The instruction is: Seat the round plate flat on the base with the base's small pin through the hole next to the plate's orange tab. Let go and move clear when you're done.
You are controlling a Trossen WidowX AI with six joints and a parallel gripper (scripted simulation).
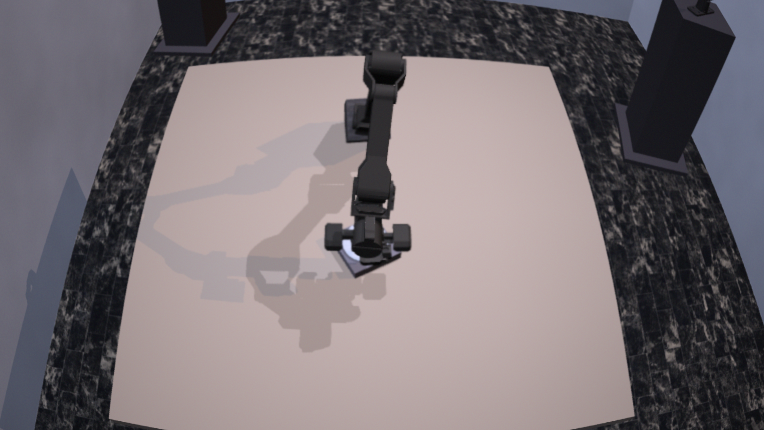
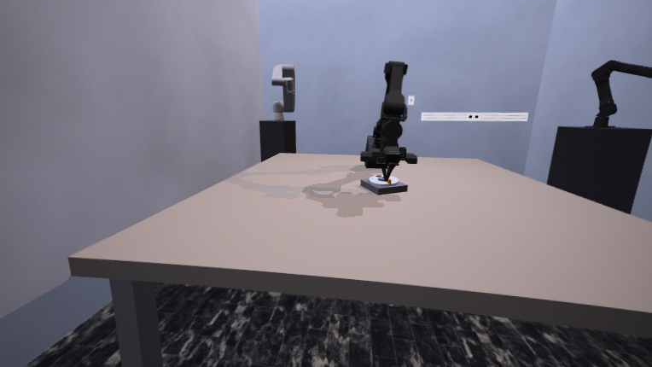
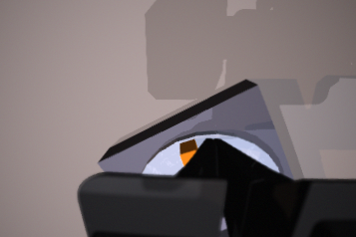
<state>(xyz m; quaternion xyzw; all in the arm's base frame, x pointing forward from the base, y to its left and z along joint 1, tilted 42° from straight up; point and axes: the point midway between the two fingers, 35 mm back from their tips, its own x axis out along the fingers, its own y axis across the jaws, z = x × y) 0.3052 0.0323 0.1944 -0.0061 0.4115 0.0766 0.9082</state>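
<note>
Right now the dark grey square base is 50 mm behind my hand, 10 mm to the right of it and 60 mm below it.
</note>
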